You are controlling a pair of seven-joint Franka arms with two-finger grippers.
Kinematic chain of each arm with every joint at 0, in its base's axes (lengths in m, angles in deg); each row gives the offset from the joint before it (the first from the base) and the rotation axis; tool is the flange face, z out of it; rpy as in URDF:
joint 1: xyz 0 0 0.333 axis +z
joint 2: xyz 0 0 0 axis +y
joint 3: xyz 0 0 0.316 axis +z
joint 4: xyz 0.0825 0 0 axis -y
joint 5: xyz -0.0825 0 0.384 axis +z
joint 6: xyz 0 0 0 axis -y
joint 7: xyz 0.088 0 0 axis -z
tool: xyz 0 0 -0.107 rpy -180 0 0
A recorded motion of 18 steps. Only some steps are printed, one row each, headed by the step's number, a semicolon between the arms.
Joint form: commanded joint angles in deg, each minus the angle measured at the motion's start. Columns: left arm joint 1, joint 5, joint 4, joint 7, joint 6, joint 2, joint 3; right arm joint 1, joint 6, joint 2, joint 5, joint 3, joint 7, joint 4.
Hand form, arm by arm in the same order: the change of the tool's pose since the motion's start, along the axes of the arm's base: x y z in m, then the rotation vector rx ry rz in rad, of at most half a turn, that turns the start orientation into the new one. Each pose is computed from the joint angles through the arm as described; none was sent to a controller.
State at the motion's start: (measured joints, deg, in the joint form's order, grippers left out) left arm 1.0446 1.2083 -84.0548 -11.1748 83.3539 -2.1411 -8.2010; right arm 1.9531 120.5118 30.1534 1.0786 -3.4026 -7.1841 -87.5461
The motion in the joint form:
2: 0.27 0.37 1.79 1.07 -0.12 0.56 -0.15; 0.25 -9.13 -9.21 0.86 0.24 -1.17 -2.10
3: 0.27 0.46 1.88 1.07 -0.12 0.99 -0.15; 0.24 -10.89 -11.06 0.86 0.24 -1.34 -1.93
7: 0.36 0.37 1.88 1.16 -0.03 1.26 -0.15; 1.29 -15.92 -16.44 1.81 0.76 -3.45 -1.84
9: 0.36 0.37 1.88 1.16 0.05 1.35 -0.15; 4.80 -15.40 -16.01 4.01 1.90 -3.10 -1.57
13: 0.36 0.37 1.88 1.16 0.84 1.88 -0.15; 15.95 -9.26 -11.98 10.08 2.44 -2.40 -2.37
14: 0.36 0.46 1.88 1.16 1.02 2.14 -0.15; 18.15 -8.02 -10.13 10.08 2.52 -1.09 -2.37
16: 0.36 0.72 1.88 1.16 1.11 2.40 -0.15; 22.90 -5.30 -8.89 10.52 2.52 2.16 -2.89
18: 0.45 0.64 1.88 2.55 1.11 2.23 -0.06; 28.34 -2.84 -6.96 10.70 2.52 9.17 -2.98
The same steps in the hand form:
2: 0.0024 0.0020 0.0090 0.0033 -0.0195 -0.0157; -0.0335 0.0061 0.0781 0.0253 0.0350 0.0214
3: 0.0050 0.0022 0.0058 0.0044 -0.0137 -0.0154; -0.0399 0.0059 0.0982 0.0271 0.0305 0.0248
7: 0.0069 0.0029 0.0034 0.0026 -0.0104 -0.0157; -0.0631 0.0241 0.1520 0.0493 0.0225 0.0869
9: 0.0076 0.0029 0.0027 0.0024 -0.0102 -0.0158; -0.0636 0.0779 0.1504 0.0906 0.0187 0.1526
13: 0.0123 0.0028 -0.0010 0.0006 -0.0146 -0.0162; -0.0726 0.2171 0.1086 0.1908 0.0167 0.3024
14: 0.0142 0.0030 -0.0031 0.0017 -0.0134 -0.0160; -0.0753 0.2434 0.0891 0.1882 0.0328 0.3143
16: 0.0160 0.0035 -0.0054 0.0058 -0.0109 -0.0155; -0.0913 0.2962 0.0746 0.1961 0.0300 0.3306
18: 0.0151 0.0050 -0.0038 0.0054 -0.0131 -0.0368; -0.1146 0.3555 0.0551 0.1996 0.0429 0.2949

